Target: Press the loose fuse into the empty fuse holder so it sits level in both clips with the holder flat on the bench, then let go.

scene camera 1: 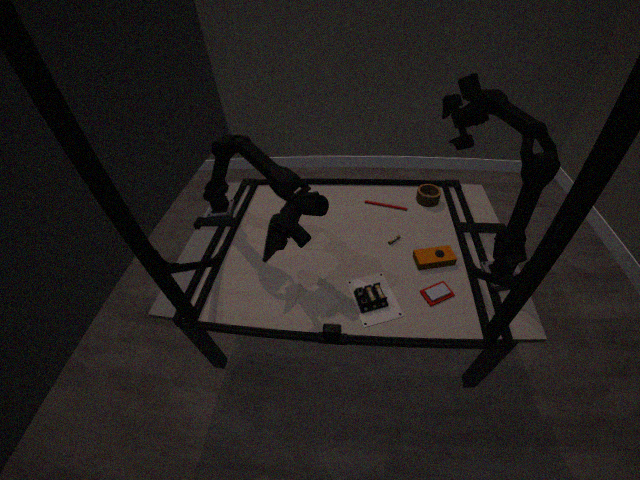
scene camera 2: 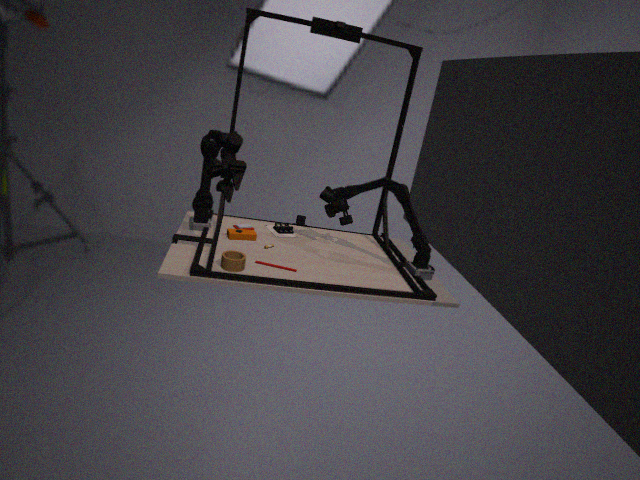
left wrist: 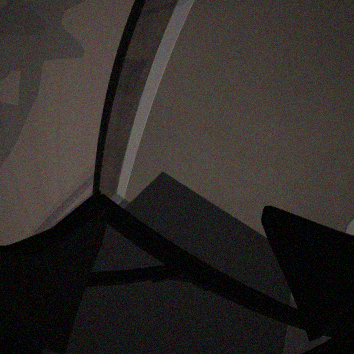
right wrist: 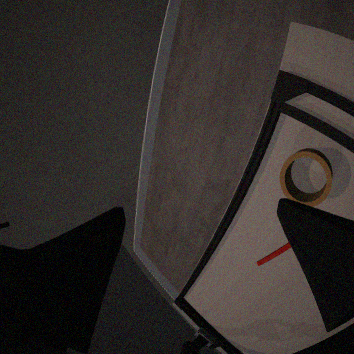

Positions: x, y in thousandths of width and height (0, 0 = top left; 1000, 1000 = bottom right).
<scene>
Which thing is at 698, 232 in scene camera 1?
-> My right gripper.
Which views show my right gripper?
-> Scene camera 1, scene camera 2 and the right wrist view only.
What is my right gripper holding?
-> Nothing.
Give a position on an orange box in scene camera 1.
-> At 691, 534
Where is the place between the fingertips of my left gripper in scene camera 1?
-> At 413, 539
</scene>
